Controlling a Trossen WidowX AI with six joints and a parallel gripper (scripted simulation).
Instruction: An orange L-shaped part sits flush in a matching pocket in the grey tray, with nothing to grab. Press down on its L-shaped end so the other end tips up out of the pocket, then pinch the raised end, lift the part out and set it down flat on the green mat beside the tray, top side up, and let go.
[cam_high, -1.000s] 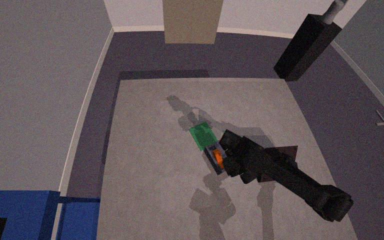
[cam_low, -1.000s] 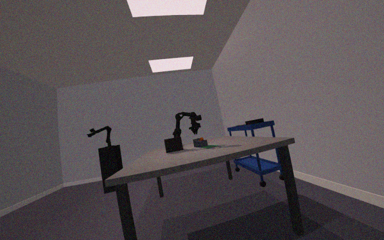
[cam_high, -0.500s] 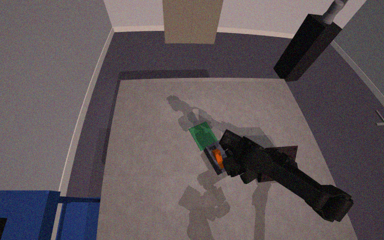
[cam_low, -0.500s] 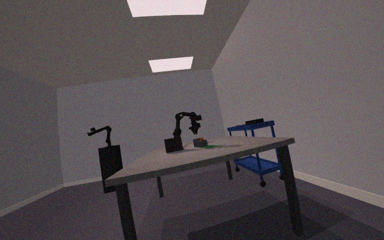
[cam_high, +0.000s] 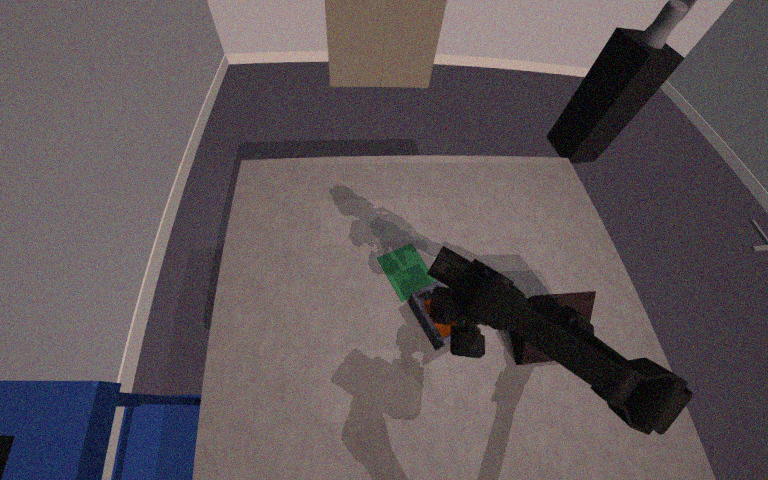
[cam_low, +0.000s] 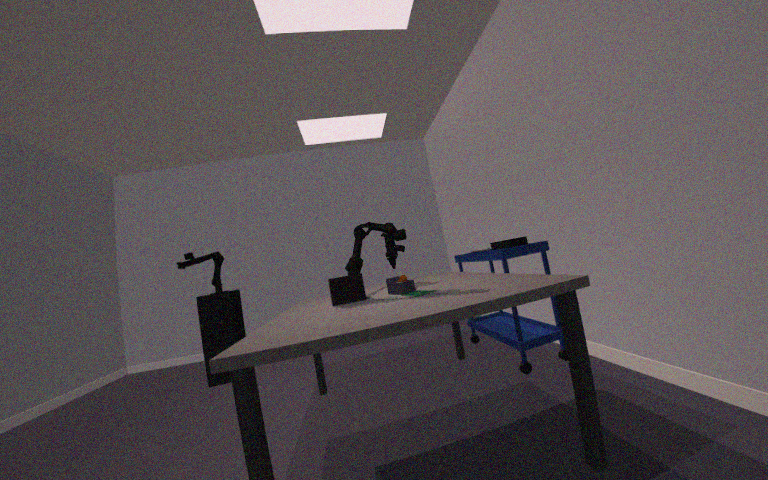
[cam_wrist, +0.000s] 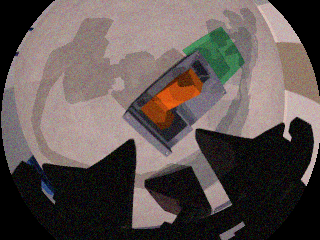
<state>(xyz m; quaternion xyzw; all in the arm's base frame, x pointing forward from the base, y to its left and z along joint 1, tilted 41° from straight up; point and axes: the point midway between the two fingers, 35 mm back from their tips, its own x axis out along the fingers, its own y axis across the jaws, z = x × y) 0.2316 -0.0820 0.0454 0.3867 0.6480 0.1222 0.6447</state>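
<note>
Now: gripper tip 100 mm above the orange L-shaped part and 20 mm to the left of it. Also, from my gripper tip: green mat (190 mm to the right, 160 mm below, 40 mm ahead).
</note>
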